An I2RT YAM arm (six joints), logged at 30 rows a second.
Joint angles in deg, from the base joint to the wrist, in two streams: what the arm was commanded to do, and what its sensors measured. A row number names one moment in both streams.
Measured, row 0:
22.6 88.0 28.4 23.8 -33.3 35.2
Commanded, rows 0 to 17:
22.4 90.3 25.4 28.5 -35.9 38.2
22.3 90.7 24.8 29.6 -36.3 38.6
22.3 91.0 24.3 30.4 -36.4 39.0
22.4 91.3 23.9 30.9 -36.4 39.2
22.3 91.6 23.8 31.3 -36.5 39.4
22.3 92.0 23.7 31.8 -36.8 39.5
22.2 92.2 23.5 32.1 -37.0 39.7
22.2 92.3 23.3 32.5 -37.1 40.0
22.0 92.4 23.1 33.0 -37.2 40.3
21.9 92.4 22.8 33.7 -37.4 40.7
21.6 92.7 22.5 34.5 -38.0 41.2
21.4 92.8 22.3 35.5 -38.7 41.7
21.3 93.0 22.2 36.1 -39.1 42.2
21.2 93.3 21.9 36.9 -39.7 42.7
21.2 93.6 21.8 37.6 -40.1 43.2
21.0 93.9 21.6 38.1 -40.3 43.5
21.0 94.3 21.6 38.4 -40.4 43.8
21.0 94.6 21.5 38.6 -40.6 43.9
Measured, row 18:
20.9 92.3 23.2 40.8 -39.0 41.8
